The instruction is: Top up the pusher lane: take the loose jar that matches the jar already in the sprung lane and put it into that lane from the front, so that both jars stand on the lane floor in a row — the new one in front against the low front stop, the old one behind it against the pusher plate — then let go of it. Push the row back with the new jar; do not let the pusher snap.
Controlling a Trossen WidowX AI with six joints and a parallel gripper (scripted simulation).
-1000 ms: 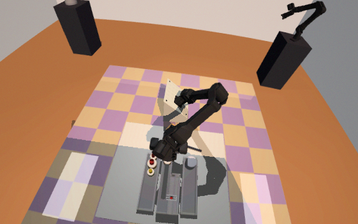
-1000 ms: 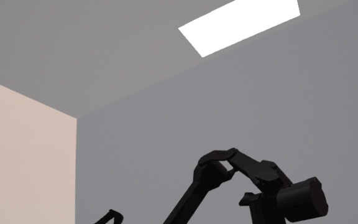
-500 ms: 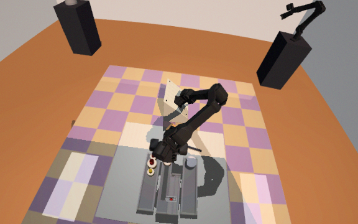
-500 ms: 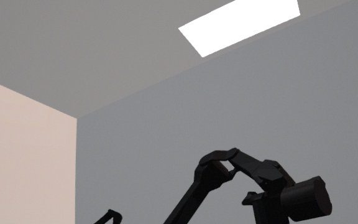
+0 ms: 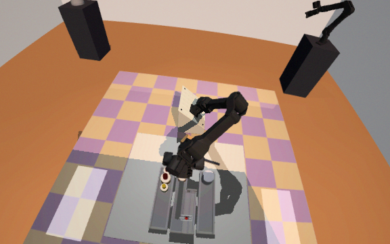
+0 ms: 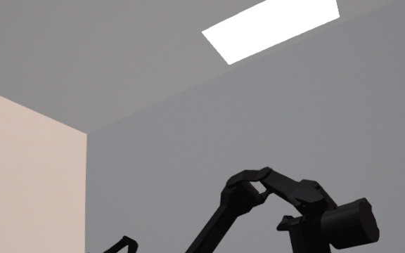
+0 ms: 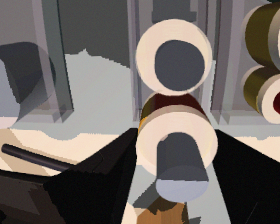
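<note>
My gripper tip is now 2 cm short of the grey jar, 13 cm to the right of it and 3 cm above it. The rest, counted from my gripper tip: grey three-lane rack 16 cm ahead, 4 cm to the left, 4 cm below; then dark stick 9 cm behind, 12 cm to the left, 5 cm below.
</note>
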